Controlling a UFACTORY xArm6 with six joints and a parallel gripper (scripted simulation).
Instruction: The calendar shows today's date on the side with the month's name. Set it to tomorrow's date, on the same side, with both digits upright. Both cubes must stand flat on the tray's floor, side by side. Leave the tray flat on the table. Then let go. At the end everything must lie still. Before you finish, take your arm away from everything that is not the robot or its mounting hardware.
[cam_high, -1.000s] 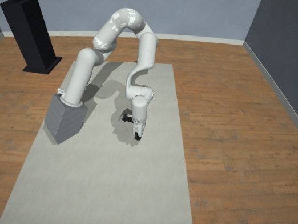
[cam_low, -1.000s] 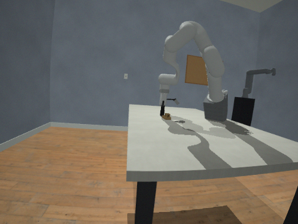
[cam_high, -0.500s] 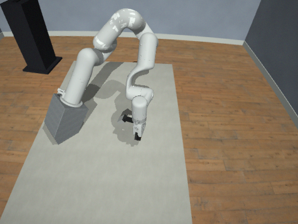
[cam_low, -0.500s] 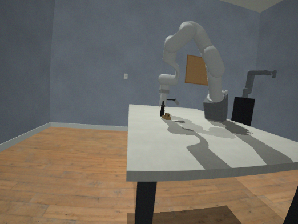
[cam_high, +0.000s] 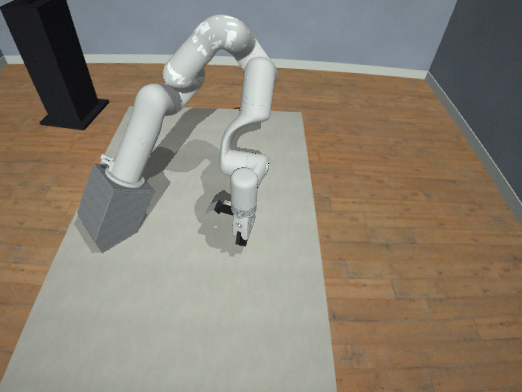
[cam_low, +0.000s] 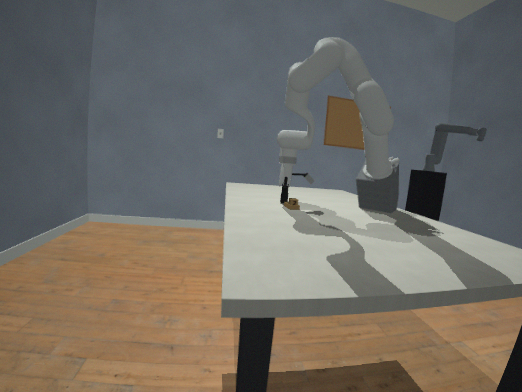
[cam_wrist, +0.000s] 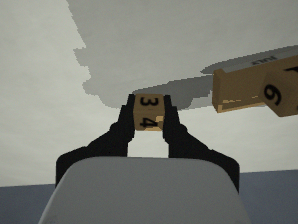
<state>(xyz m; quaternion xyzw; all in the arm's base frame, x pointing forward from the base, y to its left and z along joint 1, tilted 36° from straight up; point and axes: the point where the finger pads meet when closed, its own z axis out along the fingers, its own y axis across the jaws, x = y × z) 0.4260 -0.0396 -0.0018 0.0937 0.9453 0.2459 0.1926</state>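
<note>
Now: hand 1 cm above the wooden digit cube. From my hand the other things lie so: wooden calendar tray (3 cm behind, 10 cm to the left, 1 cm below).
</note>
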